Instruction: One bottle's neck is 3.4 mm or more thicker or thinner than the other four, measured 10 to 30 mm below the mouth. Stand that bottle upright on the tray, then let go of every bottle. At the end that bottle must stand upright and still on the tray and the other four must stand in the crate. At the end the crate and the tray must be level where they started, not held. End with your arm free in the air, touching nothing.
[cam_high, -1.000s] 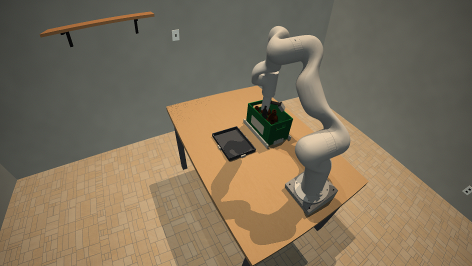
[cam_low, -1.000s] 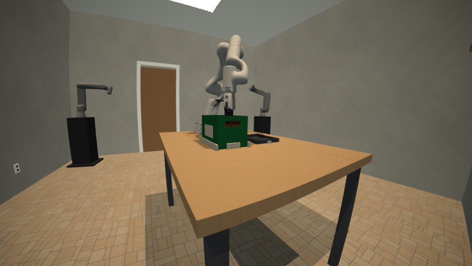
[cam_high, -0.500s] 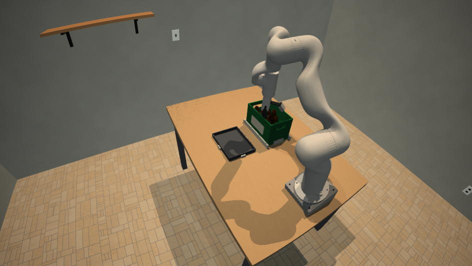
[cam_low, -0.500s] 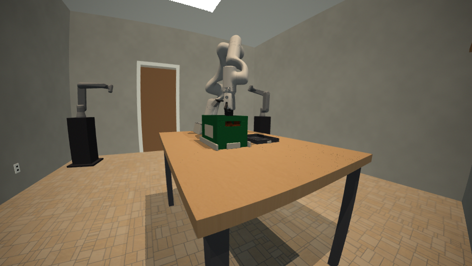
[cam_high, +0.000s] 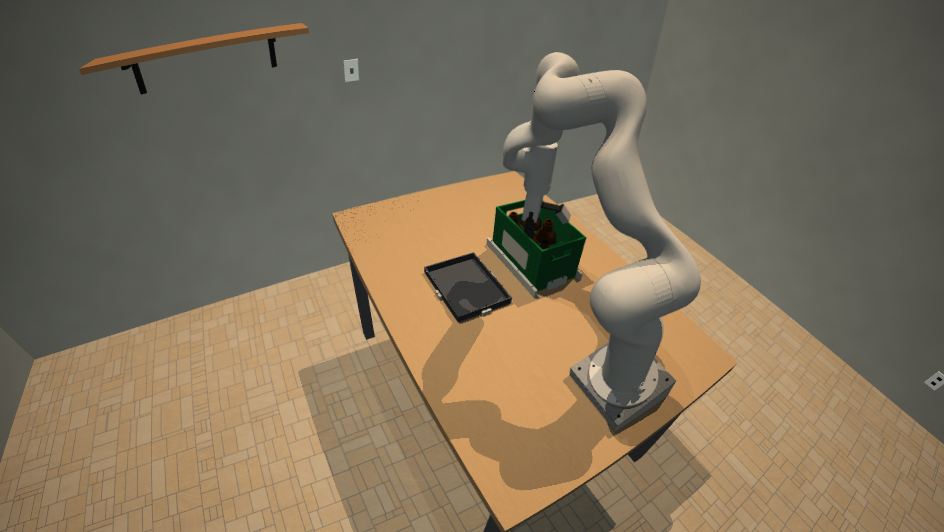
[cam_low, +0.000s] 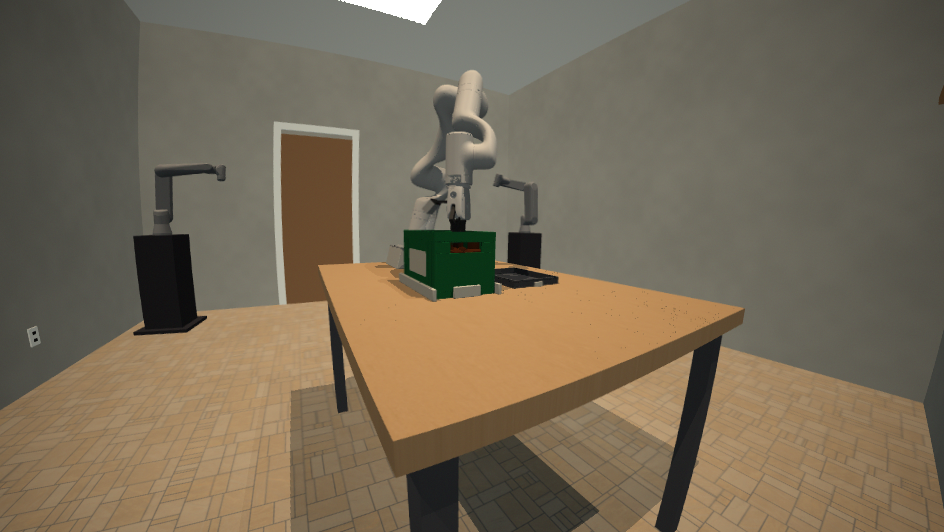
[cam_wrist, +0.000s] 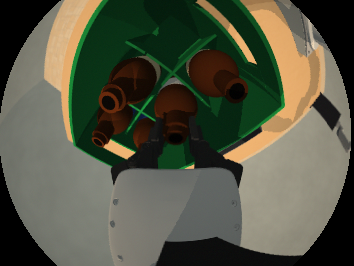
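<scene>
Right now my hand is 70 mm above the green crate, 40 mm to the left of it and 10 mm short of it. The rest, counted from my hand: brown bottle: 80 mm behind, 70 mm below, 10 mm to the right; then black tray: 230 mm to the left, 150 mm below, 40 mm behind.
</scene>
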